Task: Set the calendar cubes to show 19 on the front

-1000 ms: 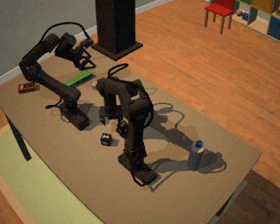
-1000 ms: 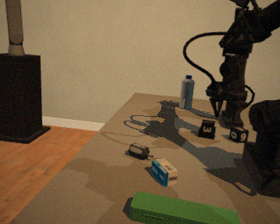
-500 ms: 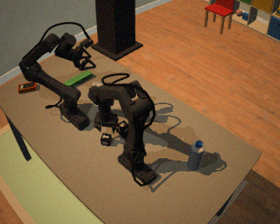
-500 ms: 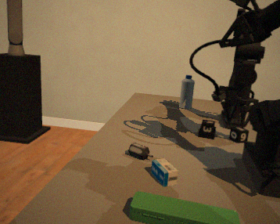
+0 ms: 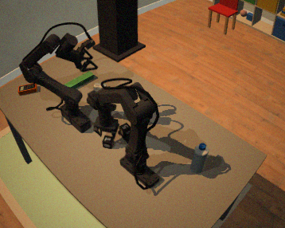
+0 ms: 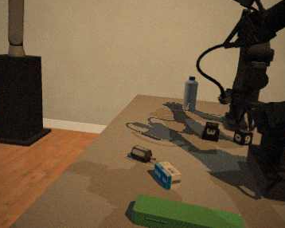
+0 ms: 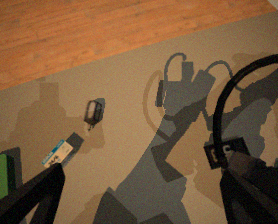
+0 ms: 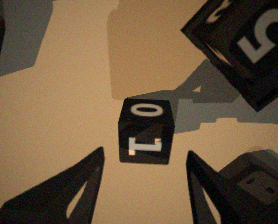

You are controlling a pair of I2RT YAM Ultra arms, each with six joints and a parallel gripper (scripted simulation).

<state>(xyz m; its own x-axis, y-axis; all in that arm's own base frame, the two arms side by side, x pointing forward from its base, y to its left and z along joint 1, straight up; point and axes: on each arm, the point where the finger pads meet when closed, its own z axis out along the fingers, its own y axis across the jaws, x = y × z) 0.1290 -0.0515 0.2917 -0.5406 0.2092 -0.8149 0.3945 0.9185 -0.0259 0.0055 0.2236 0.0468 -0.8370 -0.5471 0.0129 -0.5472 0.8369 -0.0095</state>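
The black cube is 40 mm below my right hand. The rest, counted from my right hand: blue-and-white box 340 mm to the left, 240 mm ahead, 50 mm below; then green box 490 mm to the left, 200 mm ahead, 50 mm below; then dark grey object 310 mm ahead, 250 mm to the left, 50 mm below.
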